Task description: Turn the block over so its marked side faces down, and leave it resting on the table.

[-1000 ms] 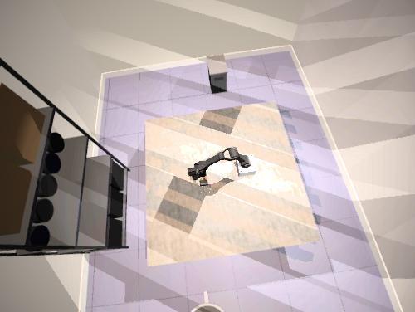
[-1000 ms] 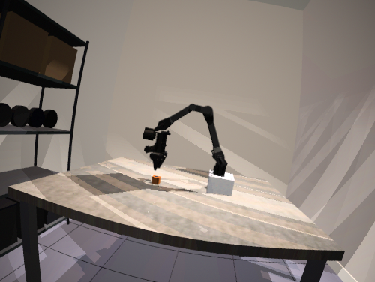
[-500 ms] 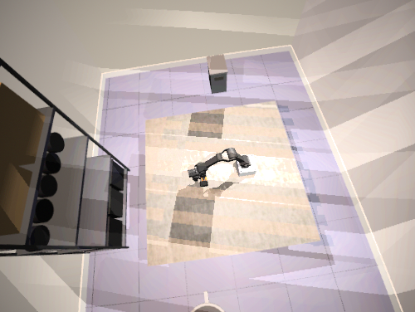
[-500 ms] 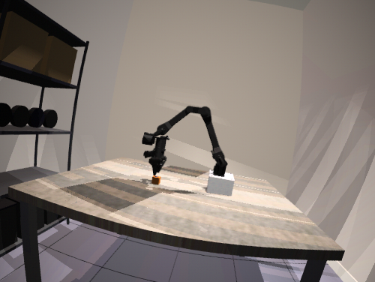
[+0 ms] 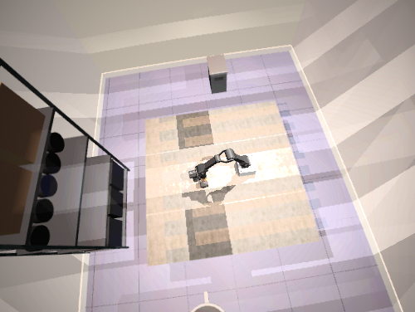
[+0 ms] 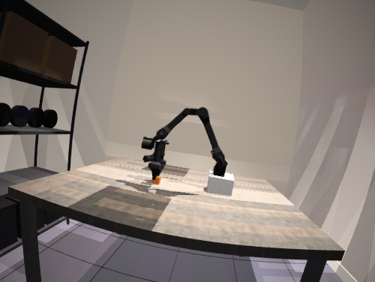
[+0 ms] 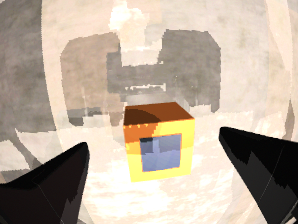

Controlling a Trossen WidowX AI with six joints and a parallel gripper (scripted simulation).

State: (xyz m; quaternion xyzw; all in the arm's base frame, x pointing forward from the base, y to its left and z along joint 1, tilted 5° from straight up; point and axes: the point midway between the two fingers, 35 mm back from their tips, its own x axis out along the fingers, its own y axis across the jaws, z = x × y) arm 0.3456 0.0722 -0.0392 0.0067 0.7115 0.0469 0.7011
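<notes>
My gripper tip is right at the orange block.
</notes>
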